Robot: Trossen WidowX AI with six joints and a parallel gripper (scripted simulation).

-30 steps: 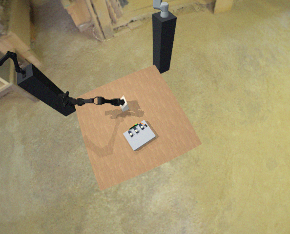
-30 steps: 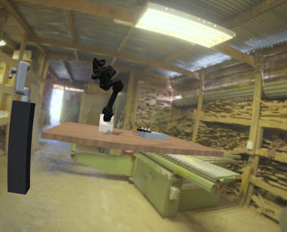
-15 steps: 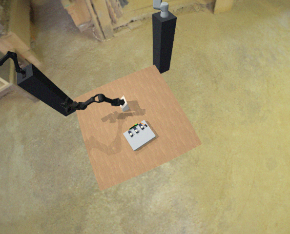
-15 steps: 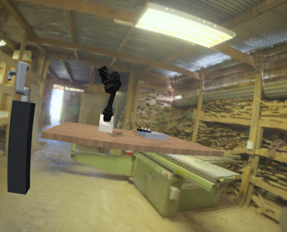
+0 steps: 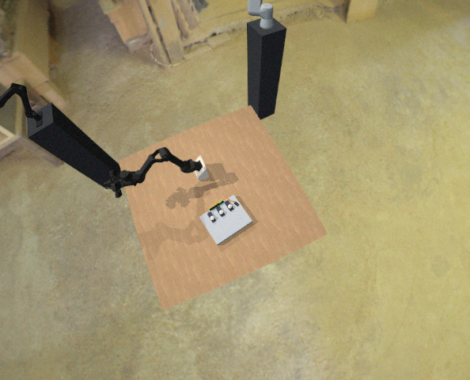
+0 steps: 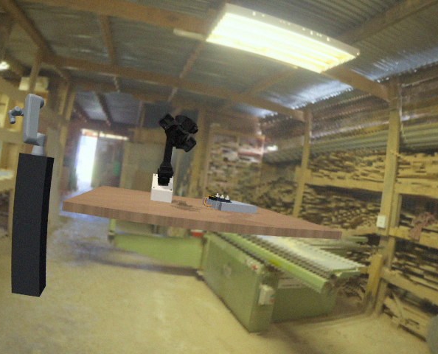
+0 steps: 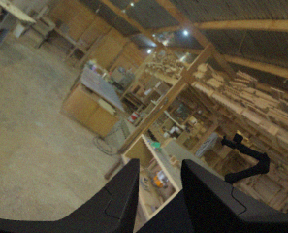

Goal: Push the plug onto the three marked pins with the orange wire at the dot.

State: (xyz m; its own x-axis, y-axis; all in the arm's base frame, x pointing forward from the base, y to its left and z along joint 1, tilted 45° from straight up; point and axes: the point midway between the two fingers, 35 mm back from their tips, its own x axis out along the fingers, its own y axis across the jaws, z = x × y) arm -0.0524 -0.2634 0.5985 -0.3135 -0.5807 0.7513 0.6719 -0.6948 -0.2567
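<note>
The white-topped servo lies 45 cm ahead of my gripper tip, 62 cm to the left of it and 31 cm below it. Also, from my gripper tip: grey printed holder (56 cm ahead, 63 cm to the left, 33 cm below).
</note>
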